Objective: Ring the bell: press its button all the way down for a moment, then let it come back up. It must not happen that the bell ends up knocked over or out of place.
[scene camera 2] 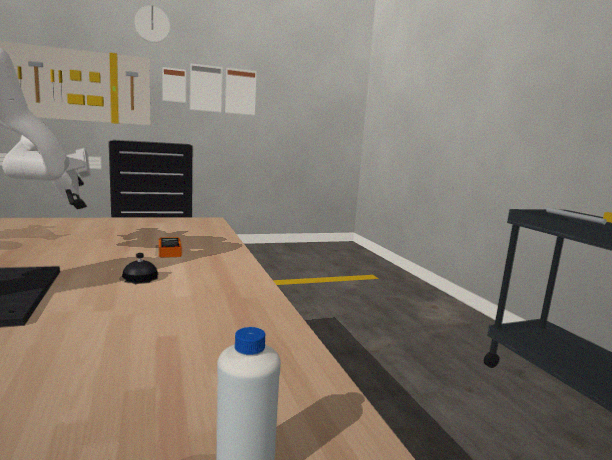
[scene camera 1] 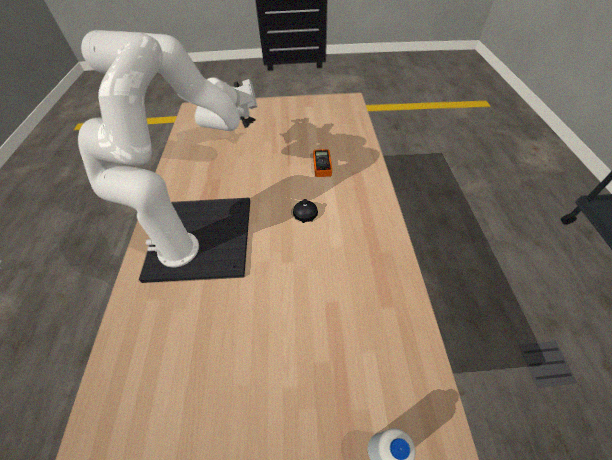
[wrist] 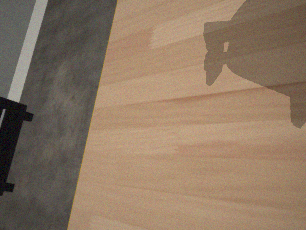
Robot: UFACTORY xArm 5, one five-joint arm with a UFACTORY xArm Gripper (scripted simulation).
In view: my gripper (scene camera 2: pixel 80 196) and a black dome bell (scene camera 2: pixel 138 271).
The wrist view misses the black dome bell: it is out of frame.
